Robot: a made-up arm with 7 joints.
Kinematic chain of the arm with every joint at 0, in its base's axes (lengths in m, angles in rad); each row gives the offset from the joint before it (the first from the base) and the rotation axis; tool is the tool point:
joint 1: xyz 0 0.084 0 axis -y
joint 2: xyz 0 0.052 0 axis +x
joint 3: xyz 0 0 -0.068 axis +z
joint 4: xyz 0 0 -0.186 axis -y
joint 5: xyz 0 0 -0.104 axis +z
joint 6: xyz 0 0 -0.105 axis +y
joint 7: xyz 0 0 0 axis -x
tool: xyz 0 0 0
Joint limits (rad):
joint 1: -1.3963..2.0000
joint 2: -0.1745..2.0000
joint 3: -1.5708..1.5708
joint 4: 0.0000..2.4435
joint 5: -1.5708..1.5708
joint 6: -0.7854..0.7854
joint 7: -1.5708..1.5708
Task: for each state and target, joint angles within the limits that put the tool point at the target. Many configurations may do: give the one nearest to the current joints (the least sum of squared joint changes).
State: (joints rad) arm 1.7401 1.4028 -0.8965 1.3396 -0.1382 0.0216 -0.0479
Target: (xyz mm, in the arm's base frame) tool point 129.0 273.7 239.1
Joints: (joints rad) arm 2.0000 1.0800 -0.6570 1.7166 -0.1382 0.0216 -0.0479
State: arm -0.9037 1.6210 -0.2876 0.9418 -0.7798 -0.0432 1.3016
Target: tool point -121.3 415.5 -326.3
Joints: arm -0.6410 0.7977 -0.4216 0.5392 -0.7798 -0.0432 1.3016
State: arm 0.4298 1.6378 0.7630 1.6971 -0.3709 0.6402 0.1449
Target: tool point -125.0 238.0 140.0
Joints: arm 0.9962 1.7388 1.2727 2.2010 -0.3709 0.6402 0.1449
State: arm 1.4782 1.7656 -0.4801 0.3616 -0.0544 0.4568 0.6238
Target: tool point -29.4 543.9 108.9
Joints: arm 1.5988 1.9085 -0.7882 0.8395 -0.0544 0.4568 0.6238
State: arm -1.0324 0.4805 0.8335 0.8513 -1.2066 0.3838 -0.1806
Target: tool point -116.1 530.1 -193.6
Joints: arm -0.7813 0.9316 0.8319 0.3930 -1.2066 0.3838 -0.1806
